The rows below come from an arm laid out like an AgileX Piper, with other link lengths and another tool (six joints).
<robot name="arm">
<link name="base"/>
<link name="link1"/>
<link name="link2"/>
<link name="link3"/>
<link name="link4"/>
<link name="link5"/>
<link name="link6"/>
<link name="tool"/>
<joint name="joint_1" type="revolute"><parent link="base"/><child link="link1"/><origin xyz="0 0 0.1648"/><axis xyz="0 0 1"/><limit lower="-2.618" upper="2.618"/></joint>
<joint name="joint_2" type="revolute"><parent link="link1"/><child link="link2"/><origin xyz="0 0 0"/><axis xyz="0 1 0"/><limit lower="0" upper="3.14"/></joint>
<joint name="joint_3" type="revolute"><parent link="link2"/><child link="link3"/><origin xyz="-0.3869 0 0.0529"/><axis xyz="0 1 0"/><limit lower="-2.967" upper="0"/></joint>
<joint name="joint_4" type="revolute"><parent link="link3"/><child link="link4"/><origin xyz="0.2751 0 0.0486"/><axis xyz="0.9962 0 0.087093"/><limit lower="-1.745" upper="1.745"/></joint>
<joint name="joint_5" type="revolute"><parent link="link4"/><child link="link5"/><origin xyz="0 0 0"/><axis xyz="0 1 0"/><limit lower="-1.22" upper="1.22"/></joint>
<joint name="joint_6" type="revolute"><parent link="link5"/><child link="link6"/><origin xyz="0.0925 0 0.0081"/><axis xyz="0.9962 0 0.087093"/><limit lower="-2.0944" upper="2.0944"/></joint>
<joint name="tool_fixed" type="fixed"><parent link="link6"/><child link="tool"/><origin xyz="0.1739 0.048 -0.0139" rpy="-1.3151 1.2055 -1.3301"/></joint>
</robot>
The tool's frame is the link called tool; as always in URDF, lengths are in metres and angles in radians.
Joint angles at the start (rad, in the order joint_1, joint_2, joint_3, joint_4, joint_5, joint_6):
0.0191 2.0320 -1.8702 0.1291 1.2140 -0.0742
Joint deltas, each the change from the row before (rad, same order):
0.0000 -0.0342 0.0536 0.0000 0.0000 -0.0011
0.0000 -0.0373 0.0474 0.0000 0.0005 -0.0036
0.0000 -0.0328 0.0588 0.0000 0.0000 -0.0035
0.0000 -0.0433 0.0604 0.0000 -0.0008 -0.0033
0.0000 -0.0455 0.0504 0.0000 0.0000 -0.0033
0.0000 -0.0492 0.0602 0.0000 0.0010 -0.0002
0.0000 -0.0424 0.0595 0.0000 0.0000 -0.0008
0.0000 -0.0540 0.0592 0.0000 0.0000 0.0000
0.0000 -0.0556 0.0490 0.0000 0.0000 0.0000
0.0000 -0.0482 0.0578 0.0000 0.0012 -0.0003
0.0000 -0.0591 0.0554 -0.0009 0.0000 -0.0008
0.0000 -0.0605 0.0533 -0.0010 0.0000 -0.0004
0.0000 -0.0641 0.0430 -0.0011 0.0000 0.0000
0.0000 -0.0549 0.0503 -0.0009 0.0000 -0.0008
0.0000 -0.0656 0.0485 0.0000 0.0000 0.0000
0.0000 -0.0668 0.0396 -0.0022 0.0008 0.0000
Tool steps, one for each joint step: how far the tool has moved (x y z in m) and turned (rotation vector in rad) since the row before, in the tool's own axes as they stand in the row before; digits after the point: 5 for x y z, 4 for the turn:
0.01384 0.00628 -0.00560 -0.0072 0.0179 0.0013
0.01236 0.00596 -0.00816 -0.0040 0.0097 -0.0024
0.01668 0.00707 -0.00281 -0.0098 0.0239 -0.0003
0.01689 0.00775 -0.00685 -0.0062 0.0150 -0.0012
0.01438 0.00712 -0.00942 -0.0019 0.0045 -0.0027
0.01797 0.00863 -0.00808 -0.0047 0.0110 0.0011
0.01826 0.00823 -0.00437 -0.0066 0.0156 0.0013
0.01855 0.00891 -0.00821 -0.0020 0.0048 0.0006
0.01587 0.00803 -0.01009 0.0025 -0.0060 -0.0008
0.01927 0.00871 -0.00442 -0.0042 0.0099 0.0009
0.01899 0.00874 -0.00755 0.0022 -0.0030 -0.0016
0.01872 0.00860 -0.00726 0.0036 -0.0062 -0.0016
0.01591 0.00770 -0.00959 0.0091 -0.0188 -0.0029
0.01807 0.00794 -0.00418 0.0025 -0.0038 -0.0017
0.01796 0.00848 -0.00641 0.0067 -0.0156 -0.0020
0.01584 0.00712 -0.00756 0.0121 -0.0232 -0.0040

